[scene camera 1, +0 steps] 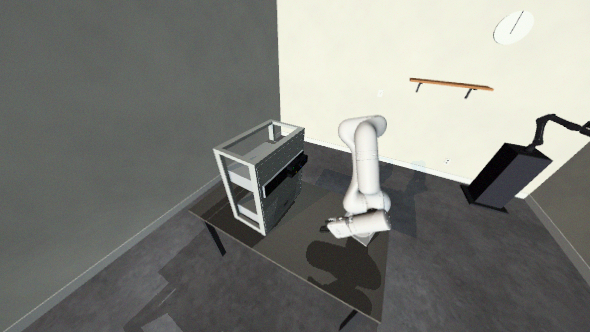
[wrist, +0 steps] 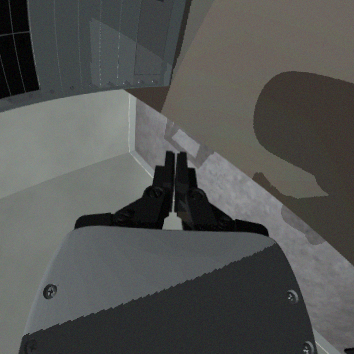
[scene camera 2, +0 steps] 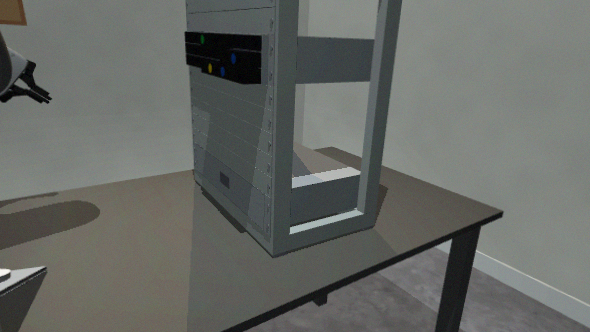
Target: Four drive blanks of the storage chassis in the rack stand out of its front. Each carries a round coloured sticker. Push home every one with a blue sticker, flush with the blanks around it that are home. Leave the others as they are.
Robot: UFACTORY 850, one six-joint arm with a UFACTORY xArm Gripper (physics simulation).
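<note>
The gripper appears at [wrist: 174,165] in the scene, while a grey rack [scene camera 2: 242,86] is visible there and in the wrist view as well, where the rack [wrist: 74,54] shares the frame with the gripper.
</note>
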